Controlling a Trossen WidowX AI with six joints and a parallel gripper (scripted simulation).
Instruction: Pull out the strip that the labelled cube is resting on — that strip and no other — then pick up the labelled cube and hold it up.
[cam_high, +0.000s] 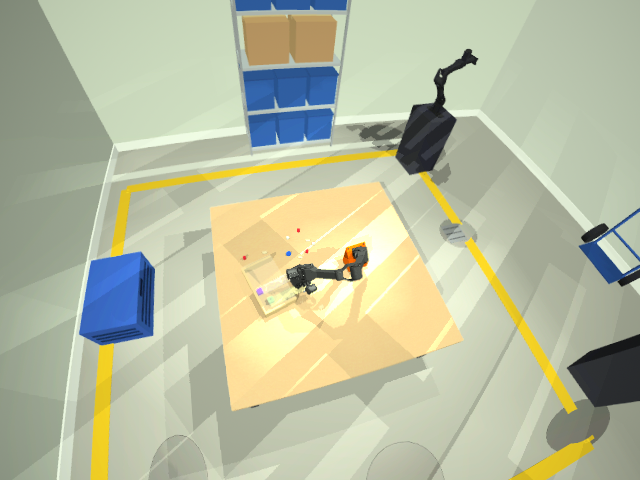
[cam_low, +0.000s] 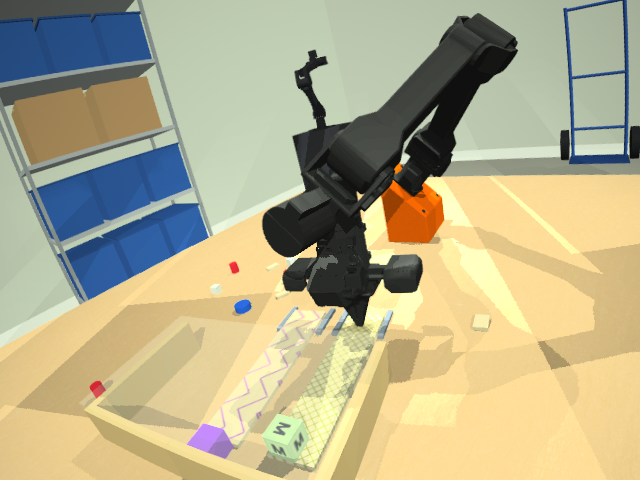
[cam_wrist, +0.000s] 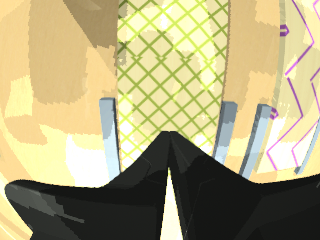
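The cube marked m lies 21 cm ahead of my gripper tip, 3 cm to the left of it and 2 cm above it. Round my gripper tip: blue disc 2 cm ahead, 24 cm to the right; then white tile 5 cm behind, 16 cm to the left.
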